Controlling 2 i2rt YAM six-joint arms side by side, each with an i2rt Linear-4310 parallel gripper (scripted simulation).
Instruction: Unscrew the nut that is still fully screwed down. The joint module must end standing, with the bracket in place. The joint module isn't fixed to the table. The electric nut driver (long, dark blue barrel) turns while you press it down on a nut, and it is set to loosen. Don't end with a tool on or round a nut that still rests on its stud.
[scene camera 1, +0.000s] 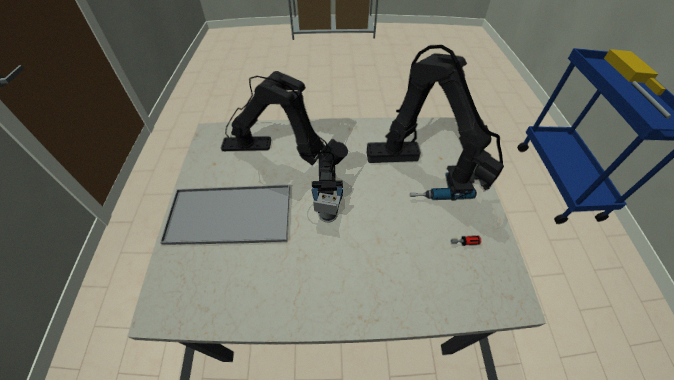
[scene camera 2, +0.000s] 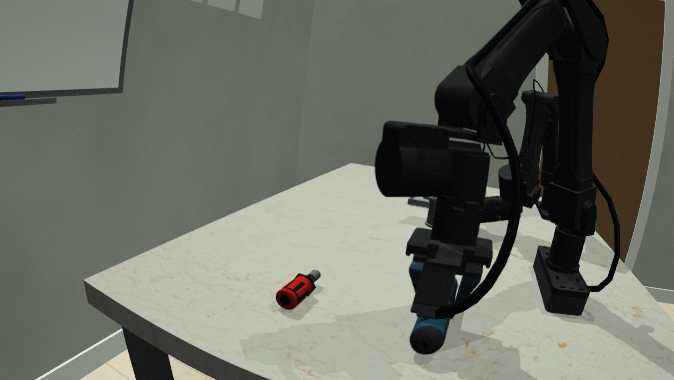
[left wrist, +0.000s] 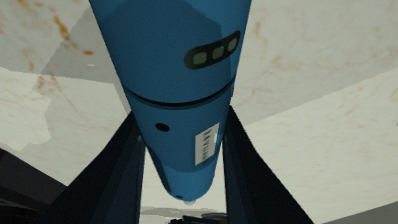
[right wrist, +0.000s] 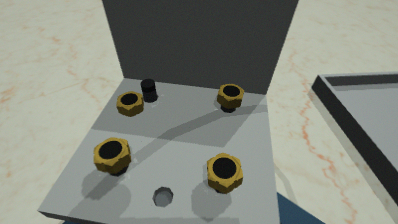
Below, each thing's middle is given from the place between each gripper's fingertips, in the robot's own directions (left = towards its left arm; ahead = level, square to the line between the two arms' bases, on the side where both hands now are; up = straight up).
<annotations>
Now: the grey bracket (right wrist: 189, 57) 5 cm above my right hand. The rest, counted from my right hand: red-handled hand driver (scene camera 2: 288, 297): 45 cm to the left, 7 cm ahead, 1 cm below; shallow grey tray (scene camera 1: 244, 214): 34 cm to the right, 4 cm ahead, 2 cm below.
Now: left hand (scene camera 2: 435, 314) 18 cm short of the red-handled hand driver, 3 cm to the right of it and 1 cm above it. From my left hand the other things lie so: grey bracket (42 cm to the right, 11 cm ahead, 5 cm above); shallow grey tray (77 cm to the right, 16 cm ahead, 2 cm below).
</annotations>
